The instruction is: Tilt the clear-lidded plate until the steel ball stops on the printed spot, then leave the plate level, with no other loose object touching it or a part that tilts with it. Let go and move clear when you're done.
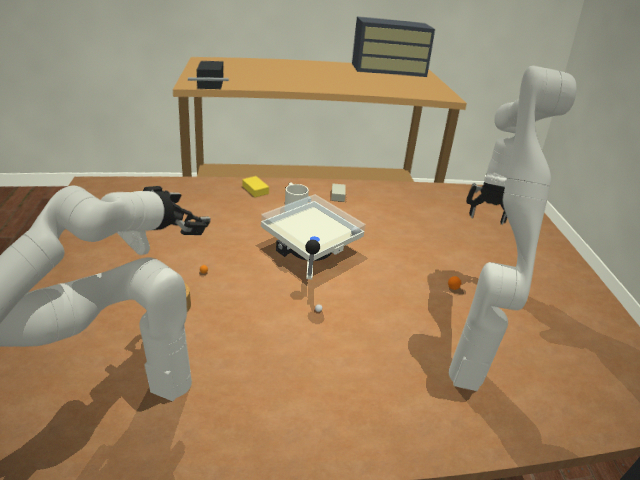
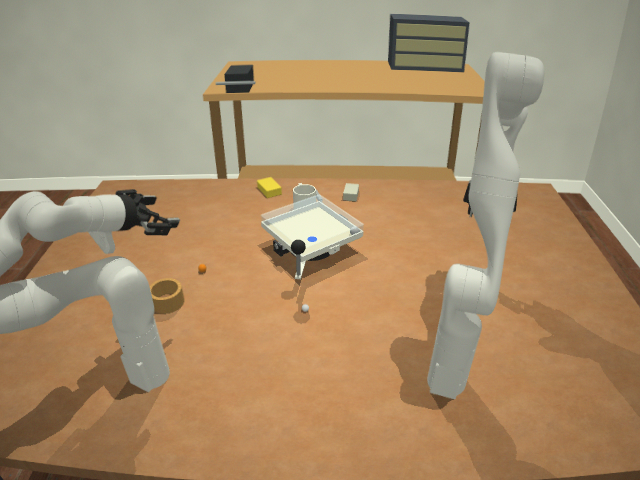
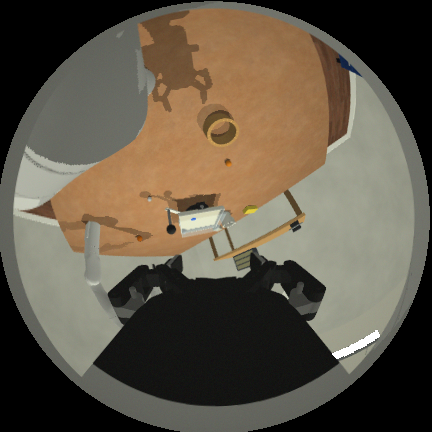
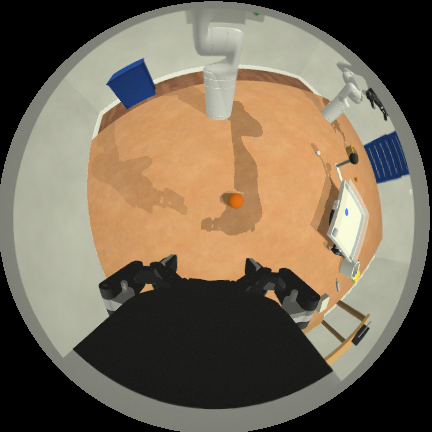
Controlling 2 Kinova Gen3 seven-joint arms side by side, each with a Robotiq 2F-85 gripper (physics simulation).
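Note:
The clear-lidded plate (image 1: pixel 269 229) (image 2: pixel 269 229) (image 3: pixel 182 232) (image 4: pixel 363 227) stands mid-table; its exact tilt is hard to tell. A blue spot (image 1: pixel 314 239) (image 2: pixel 312 239) (image 3: pixel 193 219) (image 4: pixel 346 212) lies toward its near corner. The grey steel ball (image 1: pixel 356 231) (image 2: pixel 354 230) (image 4: pixel 335 232) is in the right corner, away from the spot. A black knob (image 1: pixel 312 246) (image 2: pixel 298 246) (image 3: pixel 171 229) (image 4: pixel 354 158) tops the rod at the near corner. My left gripper (image 1: pixel 191 210) (image 2: pixel 164 211) (image 3: pixel 215 261) is open, left of the plate and apart from it. My right gripper (image 1: pixel 488 217) (image 4: pixel 210 264) is open, far right.
A mug (image 1: pixel 296 192) (image 2: pixel 304 193) (image 4: pixel 348 268) stands close behind the plate; contact is unclear. A yellow block (image 1: pixel 255 186) and pale block (image 1: pixel 338 192) lie behind. A white ball (image 1: pixel 317 308), orange balls (image 1: pixel 203 269) (image 1: pixel 454 283) and a brown ring (image 2: pixel 168 303) are on the table.

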